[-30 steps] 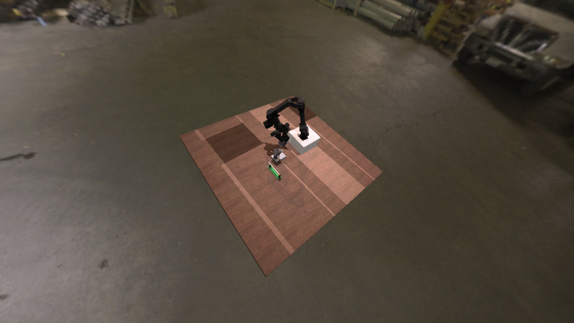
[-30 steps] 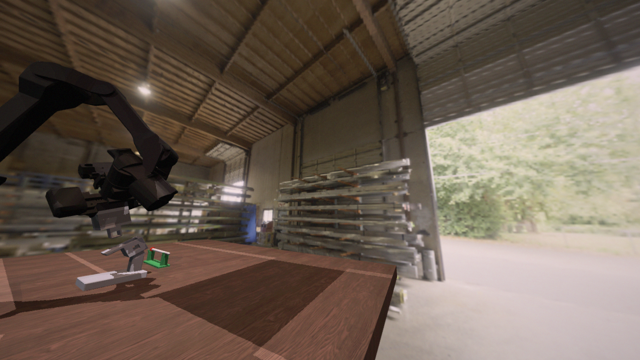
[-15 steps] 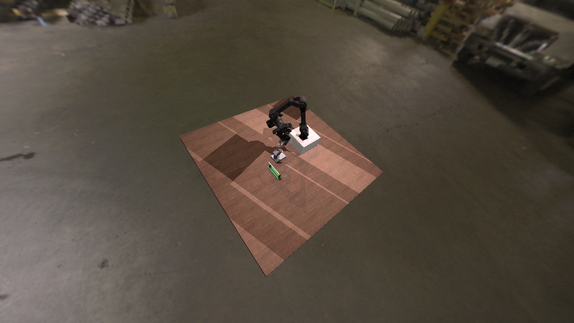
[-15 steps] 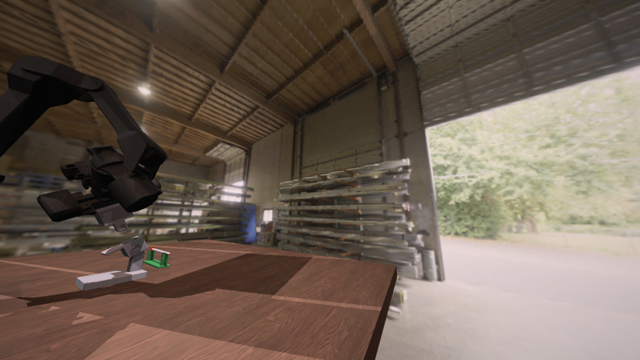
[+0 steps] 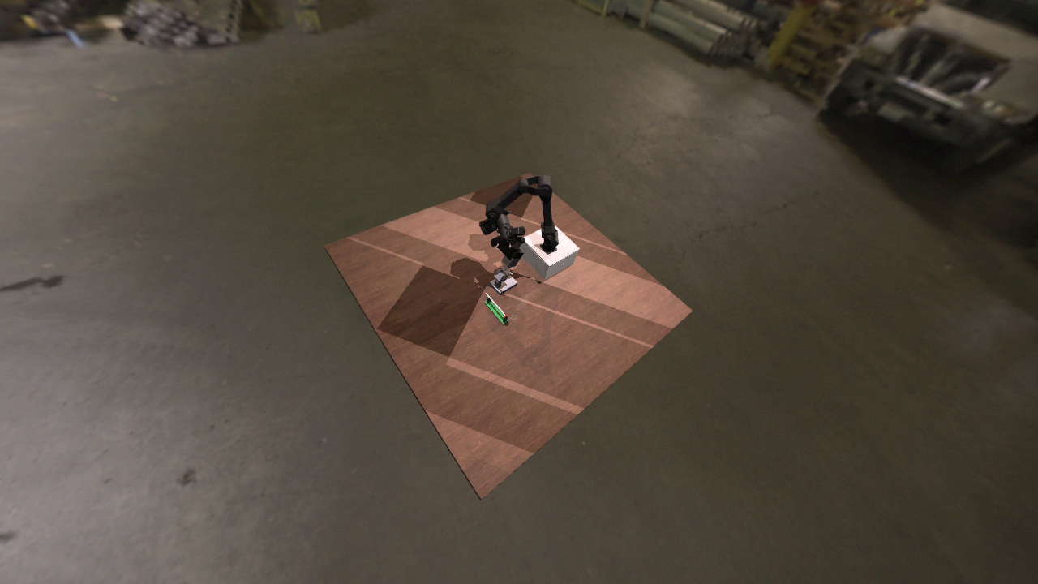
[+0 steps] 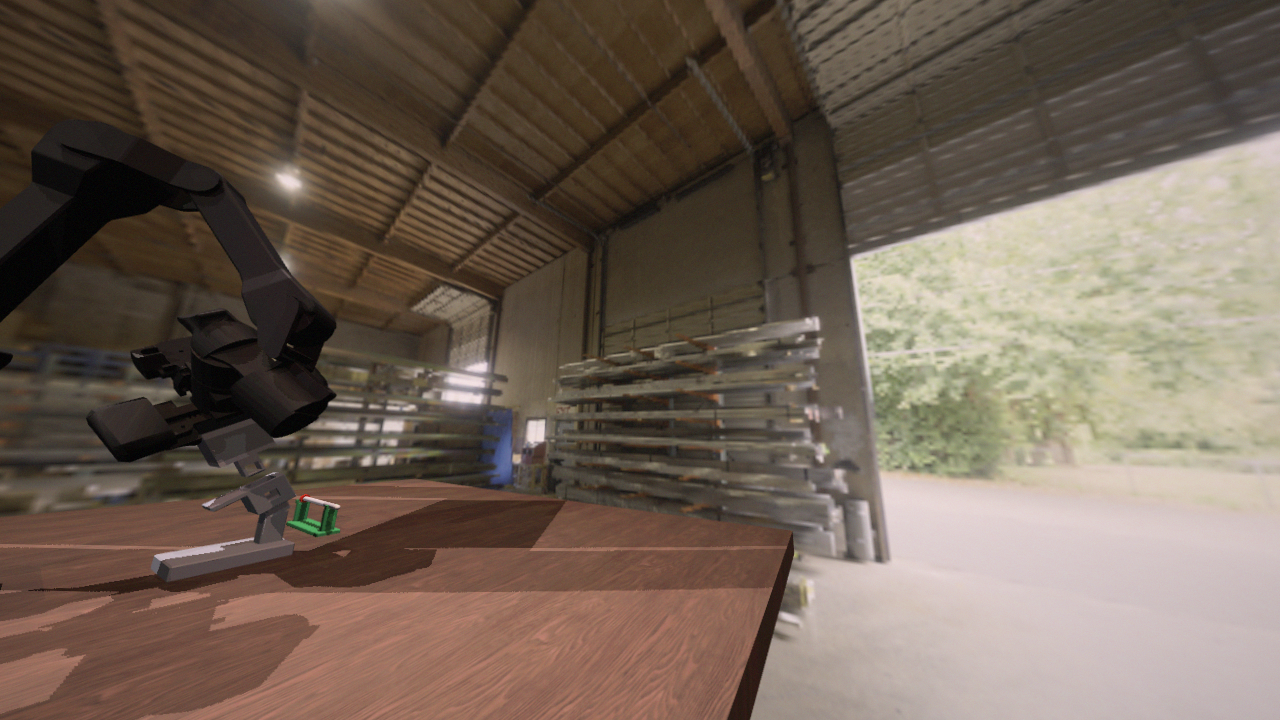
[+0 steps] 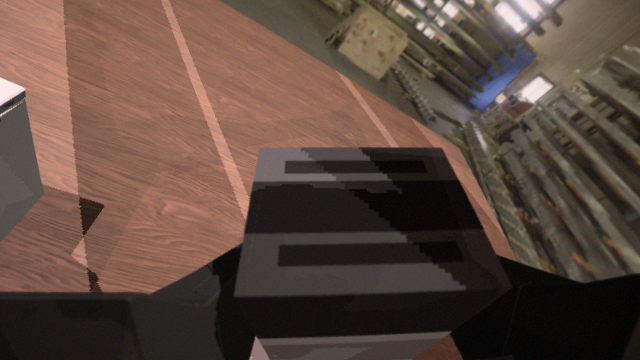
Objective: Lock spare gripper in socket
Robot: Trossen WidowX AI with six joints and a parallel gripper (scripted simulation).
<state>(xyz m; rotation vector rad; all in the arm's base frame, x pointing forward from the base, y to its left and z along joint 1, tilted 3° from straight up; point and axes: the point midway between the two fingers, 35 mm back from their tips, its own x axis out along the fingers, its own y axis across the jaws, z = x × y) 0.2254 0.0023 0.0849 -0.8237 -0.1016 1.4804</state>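
The green cradle lies 150 mm below my gripper tip, 140 mm ahead of it and 110 mm to the left of it. Round my gripper tip: spare gripper 10 mm to the right, 10 mm below, 10 mm ahead; then mount 120 mm below, 40 mm ahead, 10 mm to the right.
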